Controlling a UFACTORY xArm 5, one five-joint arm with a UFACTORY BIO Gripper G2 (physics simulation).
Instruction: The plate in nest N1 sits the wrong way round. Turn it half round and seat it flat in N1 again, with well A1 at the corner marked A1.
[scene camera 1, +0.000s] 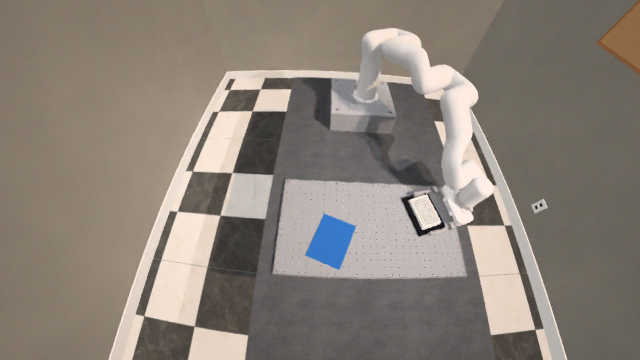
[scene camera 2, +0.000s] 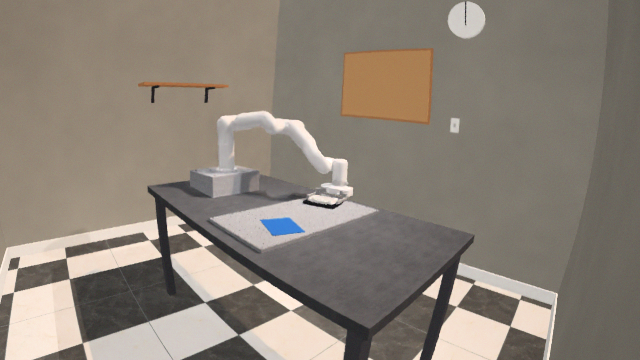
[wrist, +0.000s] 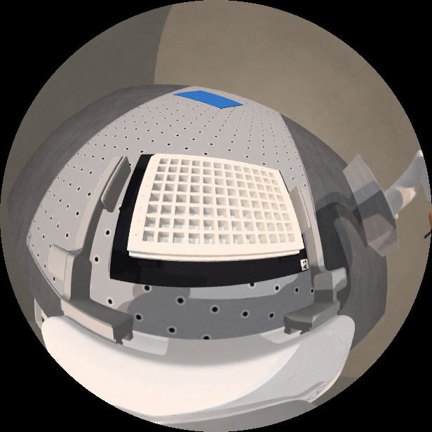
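Note:
The white well plate (scene camera 1: 426, 212) (scene camera 2: 323, 199) (wrist: 215, 205) lies wells up over the black nest (scene camera 1: 424, 232) (scene camera 2: 320, 204) (wrist: 200, 275). More of the nest shows along the plate's left and near sides in the wrist view. I cannot tell whether the plate is fully down. The A1 label (wrist: 304, 265) is on the nest's near right corner in the wrist view. The plate's own markings are too small to read. My gripper (scene camera 1: 425, 212) (wrist: 209, 196) is open, with one finger on each side of the plate and nothing held. The right finger's tip is partly behind the plate's edge.
A blue rectangle (scene camera 1: 330, 242) (scene camera 2: 282, 226) (wrist: 210, 99) lies on the grey perforated board (scene camera 1: 300, 200) (scene camera 2: 240, 220) (wrist: 200, 132). The board is on the dark table (scene camera 1: 370, 315) (scene camera 2: 390, 260). The arm's base block (scene camera 1: 362, 121) (scene camera 2: 225, 182) stands at the table's back.

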